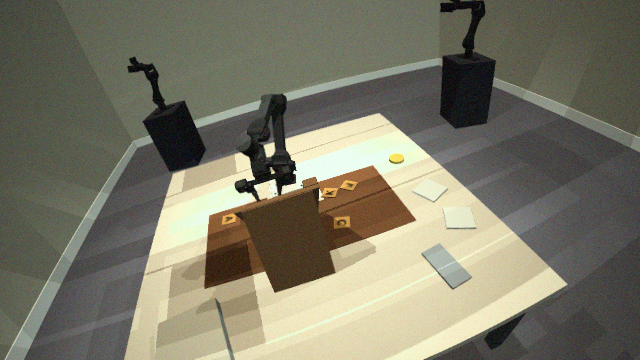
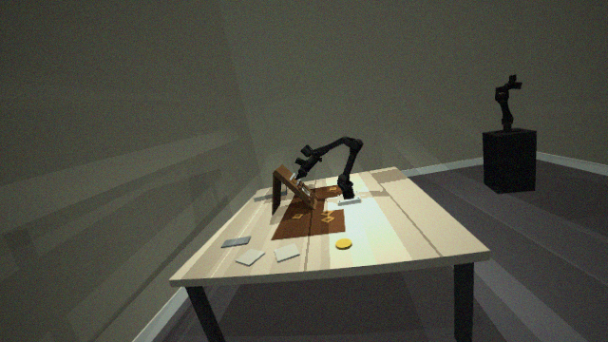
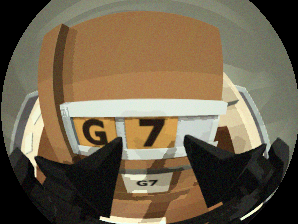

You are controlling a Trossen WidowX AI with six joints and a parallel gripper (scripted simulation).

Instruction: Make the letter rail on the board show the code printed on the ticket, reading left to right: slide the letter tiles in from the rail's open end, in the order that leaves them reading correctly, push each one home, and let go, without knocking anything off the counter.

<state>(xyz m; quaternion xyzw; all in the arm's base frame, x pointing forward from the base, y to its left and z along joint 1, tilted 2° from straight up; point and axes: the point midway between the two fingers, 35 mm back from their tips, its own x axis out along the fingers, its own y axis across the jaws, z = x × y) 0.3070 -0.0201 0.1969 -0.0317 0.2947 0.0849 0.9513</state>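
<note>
Right now my gripper tip is 1 cm short of the orange tile marked 7 and 1 cm above it. Round my gripper tip: brown mat 14 cm behind, 5 cm to the left, 19 cm below; then white ticket 5 cm behind, 10 cm below; then orange tile marked g 7 cm to the left, 1 cm below.
</note>
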